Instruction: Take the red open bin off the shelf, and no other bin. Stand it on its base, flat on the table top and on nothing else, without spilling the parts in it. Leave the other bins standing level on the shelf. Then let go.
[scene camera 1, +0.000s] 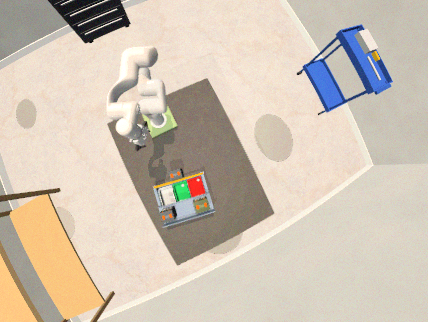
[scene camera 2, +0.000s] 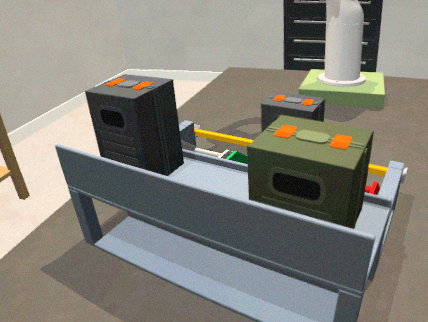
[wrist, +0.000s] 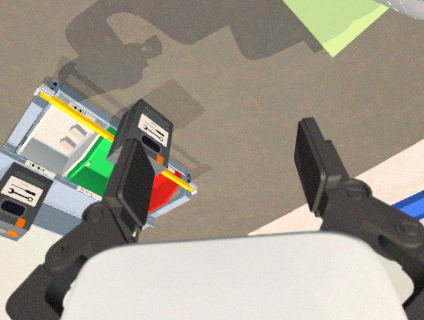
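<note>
The red open bin sits at one end of the row on the grey-blue shelf, beside the green bin. The white bin is at the row's other end. In the wrist view the red bin is partly hidden by a finger and a dark case; its parts cannot be made out. My gripper is open and empty, high above the table top near the arm's base, well away from the bins.
A yellow bar crosses the shelf's bin side. A dark case stands before it on the table. Another dark case and an olive case stand on the shelf behind the bins.
</note>
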